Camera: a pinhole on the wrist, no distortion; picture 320 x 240 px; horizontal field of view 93.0 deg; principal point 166.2 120.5 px. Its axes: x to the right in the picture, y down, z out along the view. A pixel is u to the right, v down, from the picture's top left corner.
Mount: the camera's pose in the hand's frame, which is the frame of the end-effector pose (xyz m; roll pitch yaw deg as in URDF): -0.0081 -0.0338 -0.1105 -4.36 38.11 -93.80
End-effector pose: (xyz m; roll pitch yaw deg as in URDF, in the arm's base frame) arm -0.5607 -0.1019 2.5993 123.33 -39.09 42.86
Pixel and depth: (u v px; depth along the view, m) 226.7 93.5 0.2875
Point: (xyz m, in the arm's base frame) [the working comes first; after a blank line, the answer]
In the camera's frame: 0.1146 -0.0511 0.2875

-0.5493 0.0801 2.3494
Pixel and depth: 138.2 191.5 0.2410
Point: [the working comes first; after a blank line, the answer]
In the camera's frame: -0.0444 0.1127 0.2410

-0.4117 0.0359 2.5321
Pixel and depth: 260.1 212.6 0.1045
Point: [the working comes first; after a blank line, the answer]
In the camera's frame: 0.0646 0.0634 0.1045

-0.5866 0.0691 2.5675
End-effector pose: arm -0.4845 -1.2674 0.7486 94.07 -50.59 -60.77
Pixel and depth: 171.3 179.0 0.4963
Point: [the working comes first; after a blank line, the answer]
In the camera's frame: 0.0167 0.1912 0.4963

-0.4829 -1.7436 0.6644
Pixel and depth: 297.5 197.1 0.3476
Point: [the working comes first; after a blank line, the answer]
In the camera's frame: 0.3006 0.1754 0.3476

-0.1913 -1.6514 0.5671
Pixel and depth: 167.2 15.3 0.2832
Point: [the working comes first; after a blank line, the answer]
In the camera's frame: 0.0019 -0.1962 0.2832

-0.5572 -1.3572 0.4622
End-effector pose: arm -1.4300 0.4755 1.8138 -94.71 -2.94 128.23
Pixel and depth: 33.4 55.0 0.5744
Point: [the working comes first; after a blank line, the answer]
In the camera's frame: -0.5024 -0.2478 0.5744

-1.8229 -0.0956 1.7388
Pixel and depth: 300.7 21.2 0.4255
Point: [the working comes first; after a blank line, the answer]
In the camera's frame: 0.3769 -0.2783 0.4255

-1.2755 0.1896 2.3833
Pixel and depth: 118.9 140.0 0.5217
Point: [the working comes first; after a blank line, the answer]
In the camera's frame: -0.1625 0.0670 0.5217

-1.8008 0.2793 2.0152
